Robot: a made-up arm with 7 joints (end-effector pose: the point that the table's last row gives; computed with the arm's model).
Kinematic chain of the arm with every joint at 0, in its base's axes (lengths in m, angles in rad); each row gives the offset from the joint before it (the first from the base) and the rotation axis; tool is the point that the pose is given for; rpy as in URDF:
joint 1: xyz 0 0 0.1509 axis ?
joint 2: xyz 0 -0.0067 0.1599 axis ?
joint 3: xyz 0 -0.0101 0.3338 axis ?
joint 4: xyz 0 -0.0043 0.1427 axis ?
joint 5: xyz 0 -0.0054 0.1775 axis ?
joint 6: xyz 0 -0.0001 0.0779 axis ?
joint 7: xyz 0 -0.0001 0.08 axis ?
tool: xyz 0 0 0 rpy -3.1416 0 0
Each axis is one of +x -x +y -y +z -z.
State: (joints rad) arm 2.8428 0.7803 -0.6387 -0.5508 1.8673 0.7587 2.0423
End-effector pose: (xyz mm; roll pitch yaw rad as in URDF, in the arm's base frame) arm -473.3 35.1 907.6 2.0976 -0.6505 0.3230
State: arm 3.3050 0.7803 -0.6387 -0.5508 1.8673 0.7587 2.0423
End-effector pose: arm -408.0 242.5 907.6 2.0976 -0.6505 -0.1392
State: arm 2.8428 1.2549 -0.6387 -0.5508 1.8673 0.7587 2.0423
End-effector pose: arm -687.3 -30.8 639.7 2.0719 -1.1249 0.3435
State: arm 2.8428 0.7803 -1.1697 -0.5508 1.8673 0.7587 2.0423
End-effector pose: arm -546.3 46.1 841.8 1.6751 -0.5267 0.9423
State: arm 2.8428 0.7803 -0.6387 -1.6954 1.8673 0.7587 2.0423
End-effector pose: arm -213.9 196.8 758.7 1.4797 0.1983 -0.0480
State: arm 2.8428 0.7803 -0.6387 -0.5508 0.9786 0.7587 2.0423
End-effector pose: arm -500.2 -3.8 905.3 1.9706 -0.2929 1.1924
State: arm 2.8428 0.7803 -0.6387 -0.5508 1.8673 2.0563 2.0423
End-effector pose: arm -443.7 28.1 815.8 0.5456 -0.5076 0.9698
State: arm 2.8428 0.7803 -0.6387 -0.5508 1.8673 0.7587 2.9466
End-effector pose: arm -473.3 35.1 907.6 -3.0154 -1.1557 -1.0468
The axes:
joint 1: -z
joint 2: +y
joint 3: -z
joint 4: +y
joint 5: -z
joint 6: +y
joint 7: -z

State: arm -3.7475 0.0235 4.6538 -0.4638 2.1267 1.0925 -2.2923
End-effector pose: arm -179.9 90.5 1029.7 -1.9652 -1.0730 -1.2450
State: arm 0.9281 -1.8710 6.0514 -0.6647 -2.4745 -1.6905 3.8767
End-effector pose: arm -468.4 463.0 18.9 -2.3906 -0.4458 -1.4410
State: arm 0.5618 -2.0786 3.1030 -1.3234 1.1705 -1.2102 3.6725
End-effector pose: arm -534.3 259.5 307.5 -2.7180 0.9428 -1.6152
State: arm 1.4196 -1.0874 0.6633 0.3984 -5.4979 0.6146 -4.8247
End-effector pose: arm -238.3 599.1 748.4 2.5414 0.8613 2.0785
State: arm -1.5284 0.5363 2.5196 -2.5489 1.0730 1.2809 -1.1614
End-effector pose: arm -144.3 233.3 485.4 1.6169 -0.3861 1.5466
